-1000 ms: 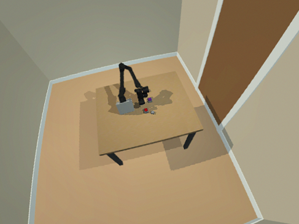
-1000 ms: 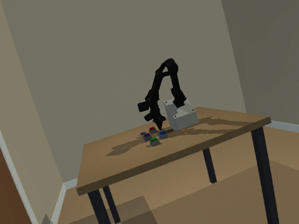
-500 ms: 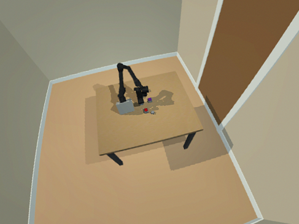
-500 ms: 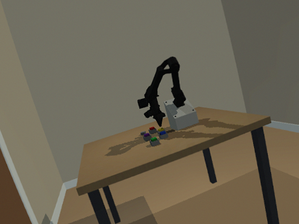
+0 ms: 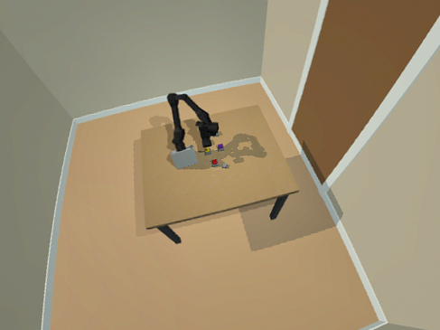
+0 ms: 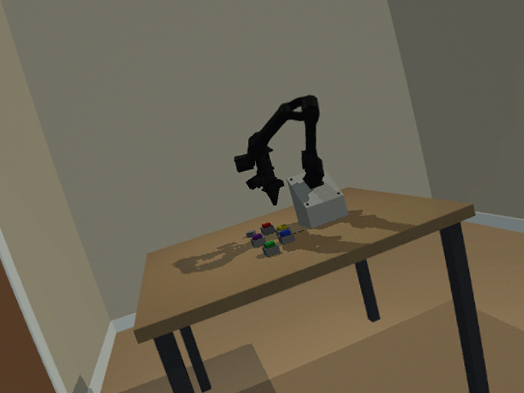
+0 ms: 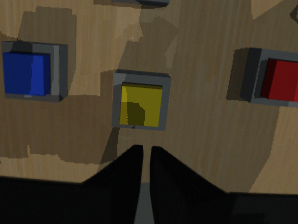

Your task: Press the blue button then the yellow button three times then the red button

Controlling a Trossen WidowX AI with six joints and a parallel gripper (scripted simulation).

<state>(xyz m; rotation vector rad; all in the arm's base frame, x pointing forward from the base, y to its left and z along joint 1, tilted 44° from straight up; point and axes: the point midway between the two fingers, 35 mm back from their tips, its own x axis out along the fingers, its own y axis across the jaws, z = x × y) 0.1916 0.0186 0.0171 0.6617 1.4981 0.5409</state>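
My gripper tip is now 120 mm to the left of the red button, 90 mm above it and 20 mm short of it. Round my gripper tip: blue button: 100 mm to the left, 90 mm below, 20 mm ahead; then yellow button: 90 mm below; then purple button: 110 mm ahead, 90 mm below.
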